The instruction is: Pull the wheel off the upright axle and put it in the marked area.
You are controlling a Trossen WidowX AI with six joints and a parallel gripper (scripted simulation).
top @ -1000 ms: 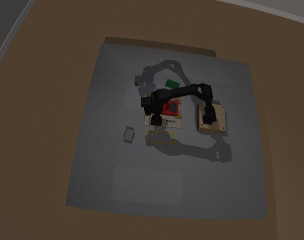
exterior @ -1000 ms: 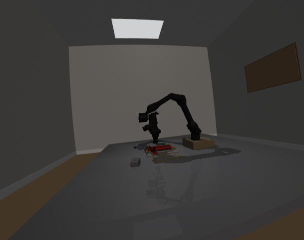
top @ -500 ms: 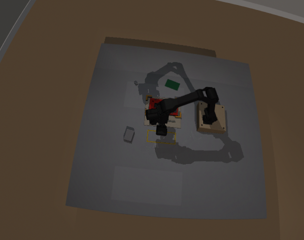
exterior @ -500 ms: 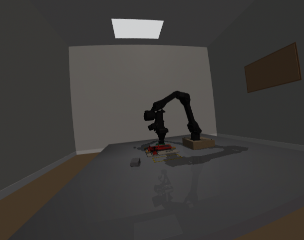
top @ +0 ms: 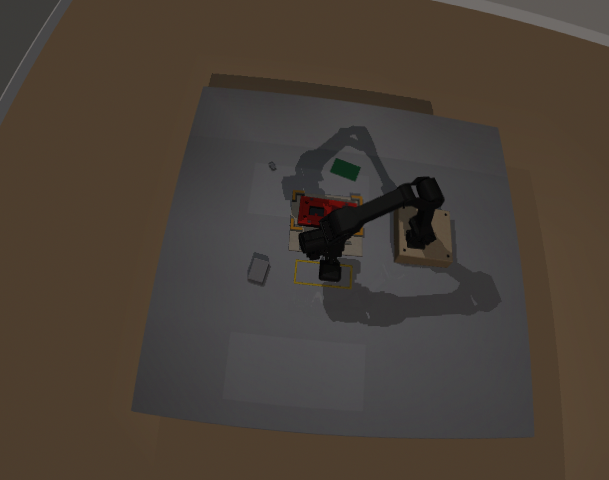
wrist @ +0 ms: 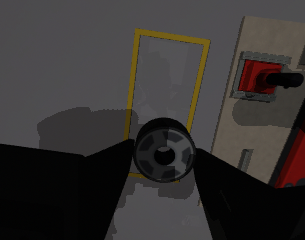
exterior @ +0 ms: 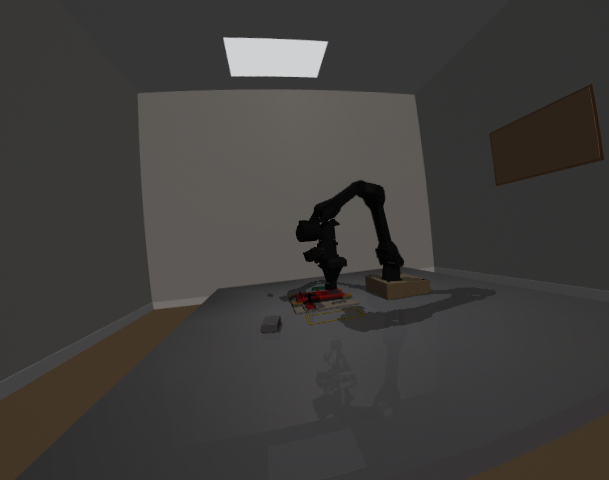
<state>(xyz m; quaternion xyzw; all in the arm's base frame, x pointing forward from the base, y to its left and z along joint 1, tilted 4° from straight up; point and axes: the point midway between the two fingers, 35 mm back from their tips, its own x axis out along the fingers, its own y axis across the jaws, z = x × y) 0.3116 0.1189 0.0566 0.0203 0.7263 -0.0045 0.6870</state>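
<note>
Now: the upright axle 110 mm to the right of my gripper tip, 70 mm below it and 50 mm ahead of it. Also, from my gripper tip: green tile: 420 mm to the right, 100 mm below, 80 mm behind; dark grey wheel: right at my gripper tip; small grey block: 210 mm ahead, 90 mm below, 10 mm to the left.
</note>
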